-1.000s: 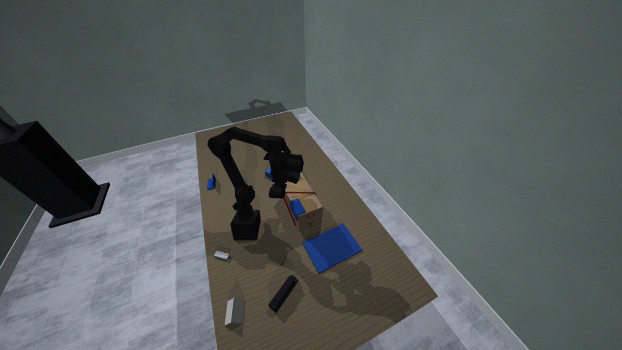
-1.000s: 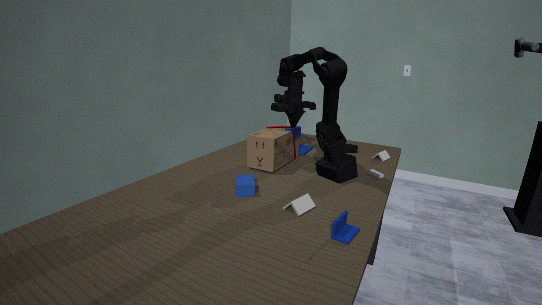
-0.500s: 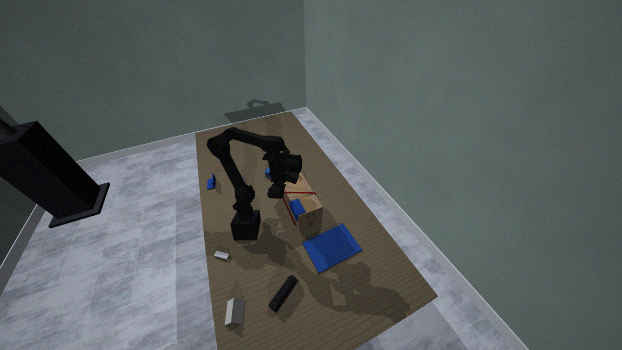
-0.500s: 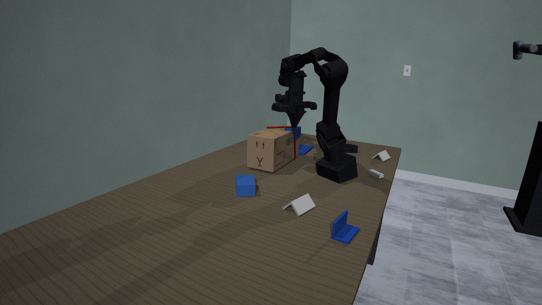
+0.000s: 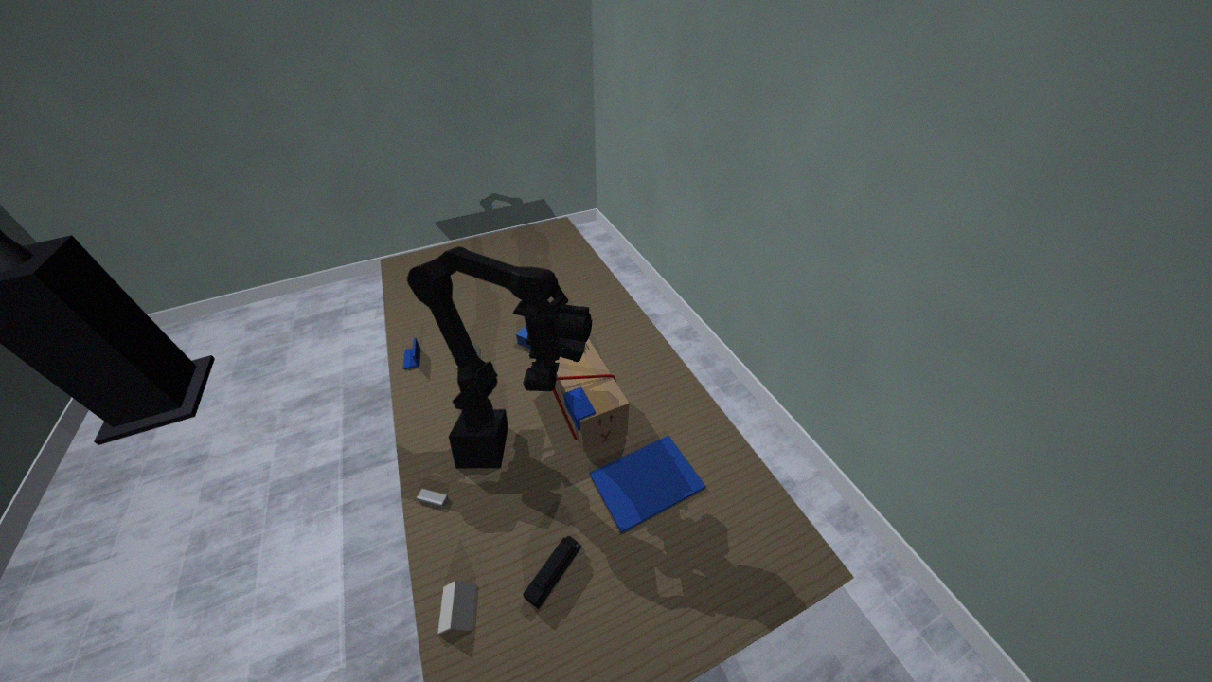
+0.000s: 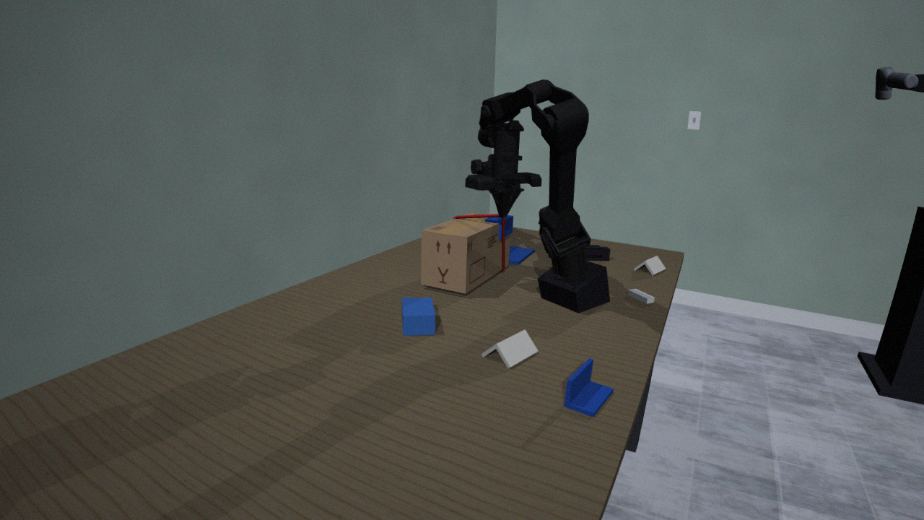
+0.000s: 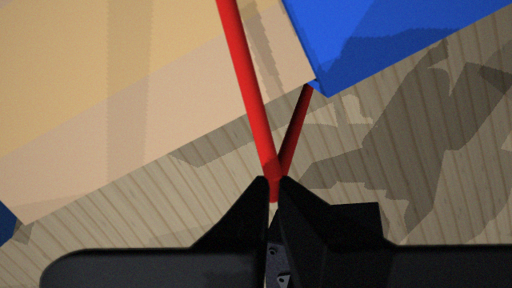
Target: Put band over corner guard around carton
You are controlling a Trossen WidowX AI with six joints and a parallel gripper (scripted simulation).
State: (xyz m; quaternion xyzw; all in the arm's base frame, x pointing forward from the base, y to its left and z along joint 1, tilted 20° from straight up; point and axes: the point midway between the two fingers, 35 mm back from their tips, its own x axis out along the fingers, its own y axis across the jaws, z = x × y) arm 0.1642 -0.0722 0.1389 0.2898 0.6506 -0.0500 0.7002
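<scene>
The cardboard carton lies 8 cm ahead of my hand, 1 cm to the left of it and 12 cm below it. The rest, counted from my hand: blue block: 3 cm ahead, 31 cm to the left, 18 cm below; then flat blue mat: 14 cm ahead, 24 cm to the right, 20 cm below.
</scene>
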